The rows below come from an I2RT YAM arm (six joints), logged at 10 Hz.
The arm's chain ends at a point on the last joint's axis. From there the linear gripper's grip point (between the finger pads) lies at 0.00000 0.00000 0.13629 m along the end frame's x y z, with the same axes.
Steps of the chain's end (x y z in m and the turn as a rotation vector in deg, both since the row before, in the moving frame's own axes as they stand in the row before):
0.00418, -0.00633, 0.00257, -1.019, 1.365, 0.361
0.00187, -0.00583, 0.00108, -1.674, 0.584, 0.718
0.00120, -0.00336, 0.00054, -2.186, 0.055, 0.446
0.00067, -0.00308, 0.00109, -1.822, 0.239, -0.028
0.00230, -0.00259, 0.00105, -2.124, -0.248, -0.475
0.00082, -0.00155, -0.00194, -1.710, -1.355, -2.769
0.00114, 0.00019, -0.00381, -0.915, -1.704, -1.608
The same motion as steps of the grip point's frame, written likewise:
0.00742, -0.00390, 0.00251, -1.019, 1.365, 0.361
0.00323, -0.00184, 0.00101, -1.674, 0.584, 0.718
0.00131, 0.00184, 0.00044, -2.186, 0.055, 0.446
0.00124, 0.00125, 0.00102, -1.822, 0.239, -0.028
0.00173, 0.00246, 0.00096, -2.124, -0.248, -0.475
-0.00230, 0.00259, -0.00204, -1.710, -1.355, -2.769
-0.00288, 0.00242, -0.00389, -0.915, -1.704, -1.608

